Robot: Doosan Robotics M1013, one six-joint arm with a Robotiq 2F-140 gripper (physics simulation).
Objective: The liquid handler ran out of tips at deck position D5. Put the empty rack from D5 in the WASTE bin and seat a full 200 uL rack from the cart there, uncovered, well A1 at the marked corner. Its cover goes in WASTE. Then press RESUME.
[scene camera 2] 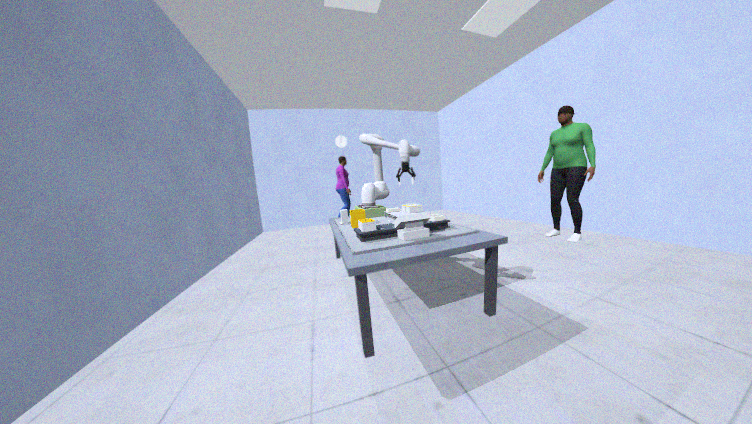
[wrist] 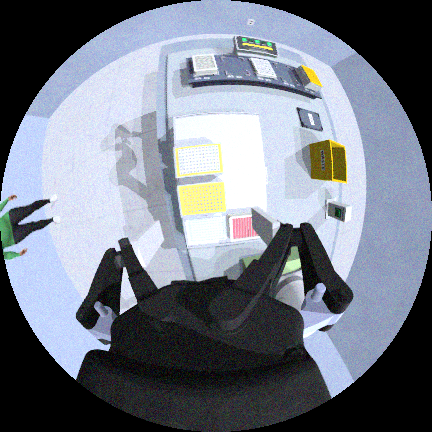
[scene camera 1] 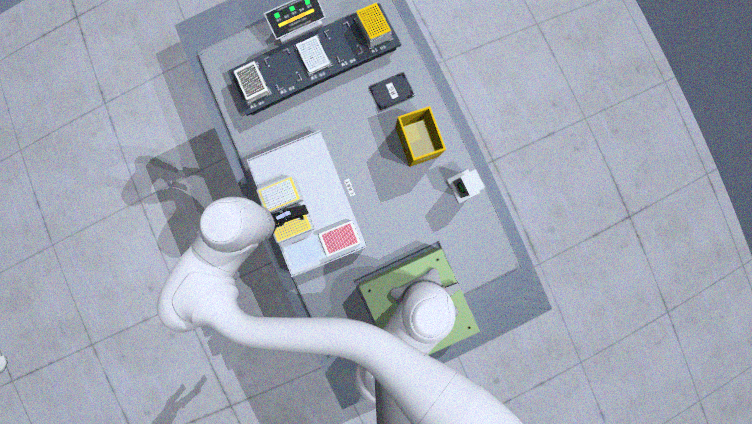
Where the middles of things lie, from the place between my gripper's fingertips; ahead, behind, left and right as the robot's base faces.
Right now the yellow waste bin [scene camera 1: 425,114] is 53 cm to the right of my hand, 25 cm below it and 8 cm ahead of it. The rest, counted from my hand: white box with green button [scene camera 1: 465,185]: 61 cm to the right, 25 cm below, 15 cm behind.
